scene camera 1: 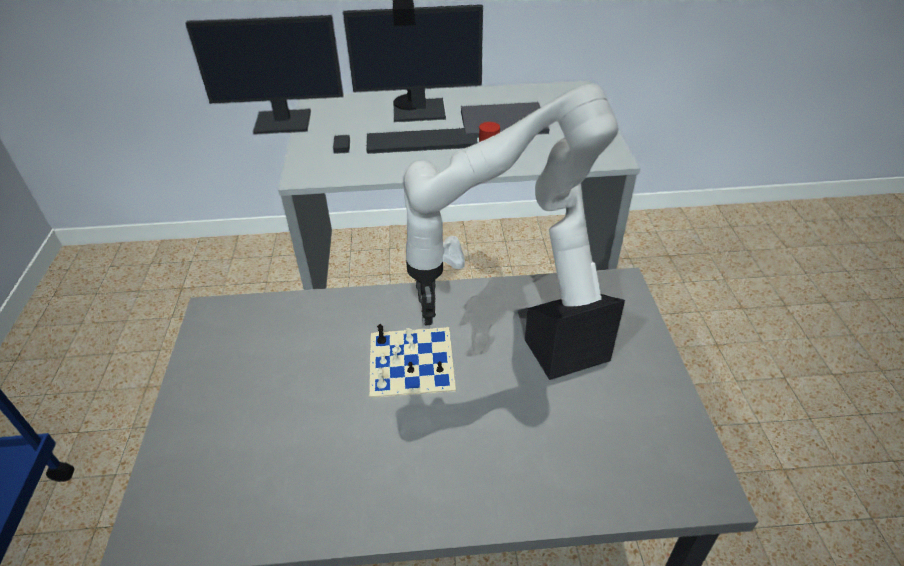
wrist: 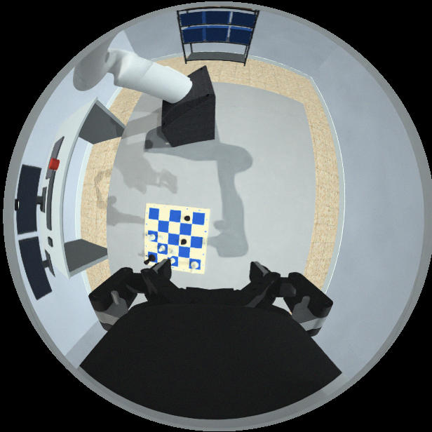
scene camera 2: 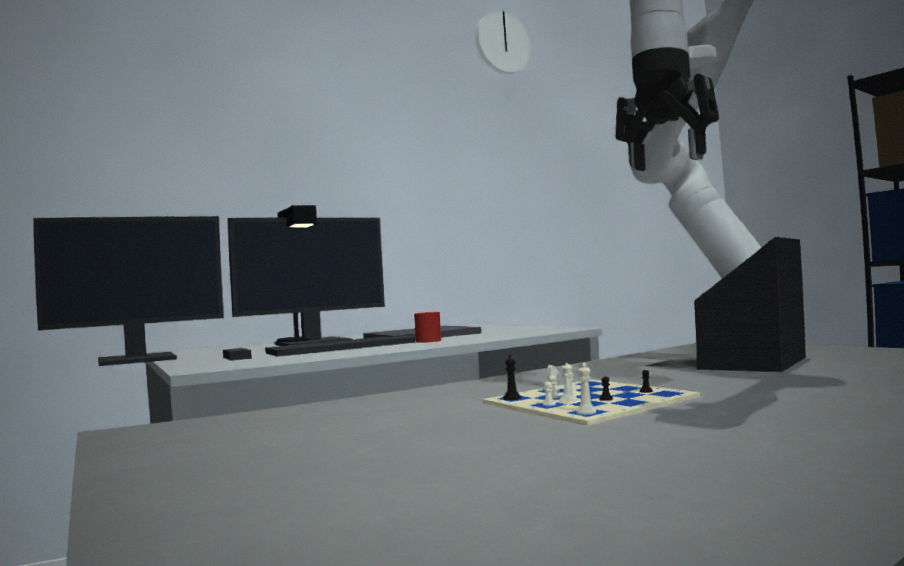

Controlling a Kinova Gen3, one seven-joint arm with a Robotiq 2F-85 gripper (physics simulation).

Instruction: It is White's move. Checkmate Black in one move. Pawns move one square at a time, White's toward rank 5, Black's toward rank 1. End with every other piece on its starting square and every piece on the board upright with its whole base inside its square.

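Seen in the pictures: gripper, between the fingertips: (scene camera 1: 425, 309) (scene camera 2: 666, 165); arm's base, origin of its link: (scene camera 1: 580, 301) (scene camera 2: 748, 272).
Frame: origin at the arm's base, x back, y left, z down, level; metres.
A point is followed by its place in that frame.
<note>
My gripper (scene camera 1: 427, 320) {z -0.147, x -0.403, y 0.113 m} (scene camera 2: 667, 153) {z -0.147, x -0.403, y 0.113 m} (wrist: 210, 269) is open and empty, high above the chessboard (scene camera 1: 372, 373) {z 0.162, x -0.545, y 0.017 m} (scene camera 2: 490, 401) {z 0.163, x -0.542, y -0.110 m} (wrist: 206, 230). The black king (scene camera 1: 380, 335) {z 0.136, x -0.515, y -0.091 m} (scene camera 2: 511, 383) {z 0.139, x -0.517, y -0.092 m} (wrist: 151, 257) stands in the far-left corner. The white king (scene camera 1: 381, 382) {z 0.146, x -0.522, y 0.063 m} (scene camera 2: 585, 393) {z 0.136, x -0.527, y 0.061 m} stands in the near-left corner, a white pawn (scene camera 1: 382, 360) {z 0.152, x -0.516, y -0.015 m} (scene camera 2: 548, 394) {z 0.147, x -0.516, y -0.017 m} midway between. A white knight (scene camera 2: 551, 376) {z 0.131, x -0.476, y -0.052 m} and a taller white piece (scene camera 2: 567, 385) {z 0.139, x -0.484, y -0.012 m} stand behind them; their exact squares are hard to tell. Two black pawns (scene camera 1: 410, 367) {z 0.147, x -0.445, y 0.025 m} (scene camera 1: 439, 367) {z 0.149, x -0.370, y 0.035 m} (scene camera 2: 605, 389) {z 0.147, x -0.448, y 0.024 m} (scene camera 2: 645, 382) {z 0.148, x -0.372, y 0.034 m} stand in the second row from the near edge. All pieces look upright.
The board lies on the grey table (scene camera 1: 426, 480) {z 0.168, x -0.440, y 0.339 m} (scene camera 2: 373, 480) {z 0.168, x -0.839, y 0.090 m}. The arm's black base block (scene camera 1: 575, 336) {z 0.024, x -0.039, y 0.094 m} (scene camera 2: 747, 326) {z 0.092, x -0.106, y 0.051 m} (wrist: 192, 117) stands right of it. A desk (scene camera 1: 393, 174) with monitors and a red mug (scene camera 1: 489, 131) (scene camera 2: 427, 326) stands behind. A blue cart (scene camera 1: 13, 466) is at the far left.
</note>
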